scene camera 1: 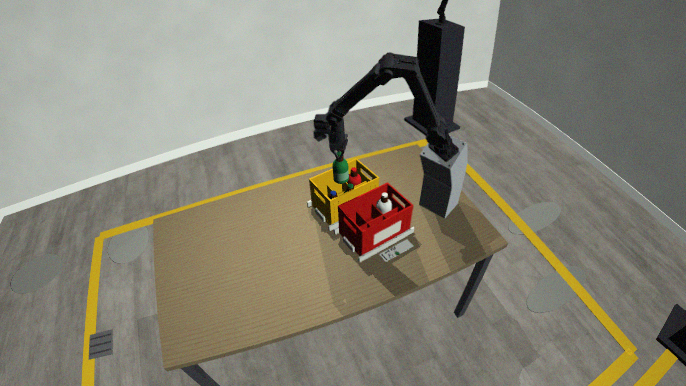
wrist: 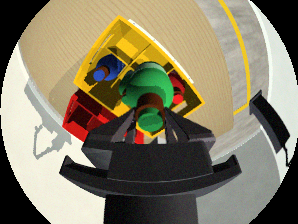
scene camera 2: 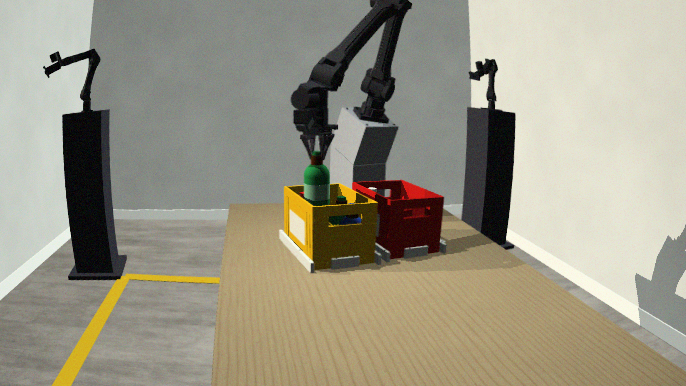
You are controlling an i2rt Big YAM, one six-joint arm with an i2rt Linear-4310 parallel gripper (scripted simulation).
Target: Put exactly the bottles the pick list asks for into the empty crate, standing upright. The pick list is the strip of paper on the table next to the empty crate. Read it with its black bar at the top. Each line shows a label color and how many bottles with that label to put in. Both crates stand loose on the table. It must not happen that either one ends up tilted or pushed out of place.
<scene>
yellow crate: scene camera 1; wrist 125,43; scene camera 2
red crate: scene camera 1; wrist; scene camera 2 395,231
same spot on red crate: (wrist: pixel 76 121) = (scene camera 1: pixel 370 237)
same spot on yellow crate: (scene camera 1: pixel 321 185) = (scene camera 2: pixel 305 225)
</scene>
